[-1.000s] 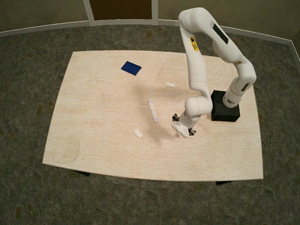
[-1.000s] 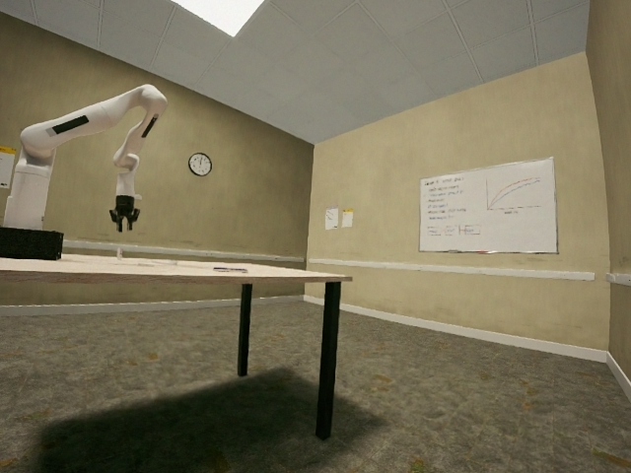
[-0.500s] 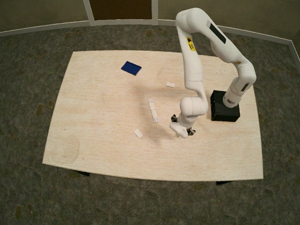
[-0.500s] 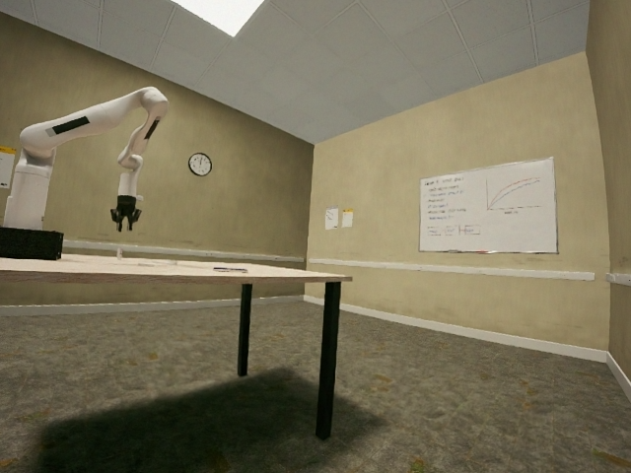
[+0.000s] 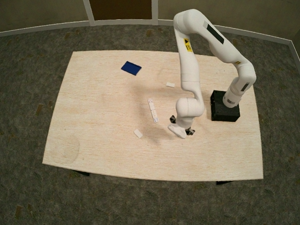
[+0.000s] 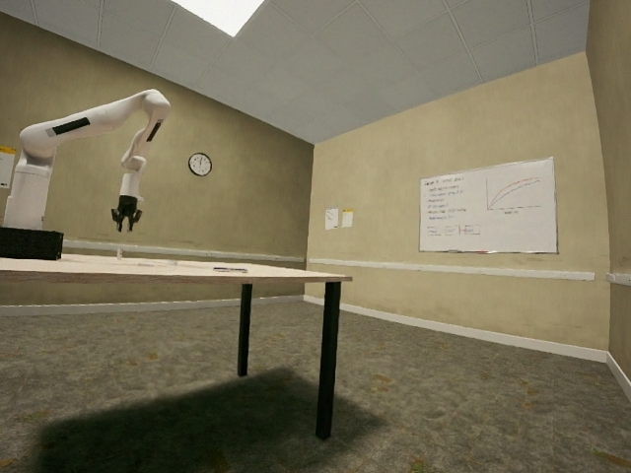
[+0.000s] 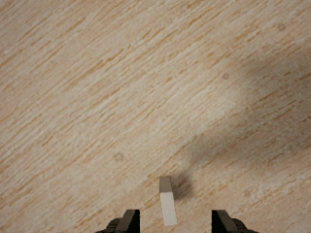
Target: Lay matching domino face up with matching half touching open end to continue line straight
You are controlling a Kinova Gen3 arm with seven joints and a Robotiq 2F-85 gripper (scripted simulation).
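Now: hand 120 mm above the white domino, 10 mm to the left of it and 10 mm past it.
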